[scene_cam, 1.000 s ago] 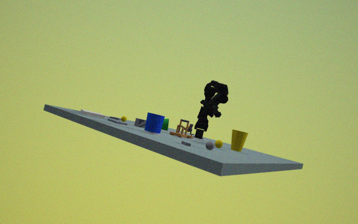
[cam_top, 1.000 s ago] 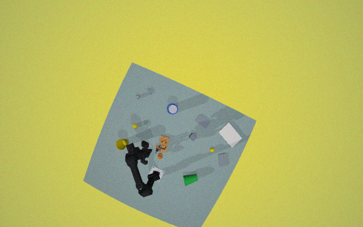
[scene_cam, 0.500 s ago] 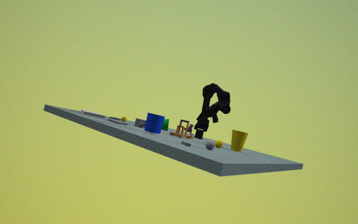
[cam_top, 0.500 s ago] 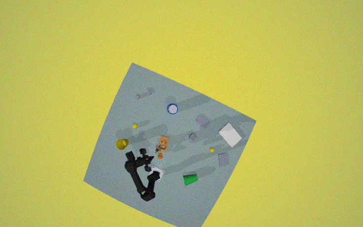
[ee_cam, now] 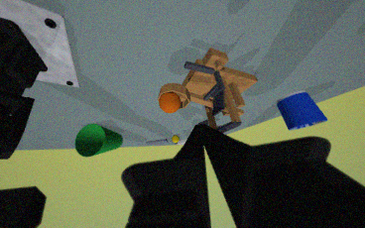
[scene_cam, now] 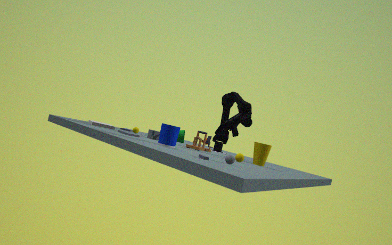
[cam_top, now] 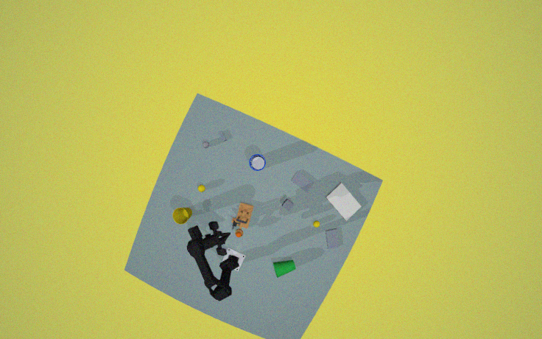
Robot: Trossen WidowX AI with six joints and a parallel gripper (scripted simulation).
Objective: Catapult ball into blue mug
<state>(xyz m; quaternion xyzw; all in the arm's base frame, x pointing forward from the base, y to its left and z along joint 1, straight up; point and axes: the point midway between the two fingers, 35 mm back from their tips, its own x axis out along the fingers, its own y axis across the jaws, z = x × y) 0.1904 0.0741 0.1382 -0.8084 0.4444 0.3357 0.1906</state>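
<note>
Right now the orange ball is 60 mm below my gripper tip, 50 mm to the right of it and 10 mm behind it. Round my gripper tip: blue mug (420 mm ahead, 90 mm below, 30 mm to the right); yellow cup (300 mm to the left, 90 mm below); wooden catapult (60 mm below, 60 mm ahead, 30 mm to the right).
</note>
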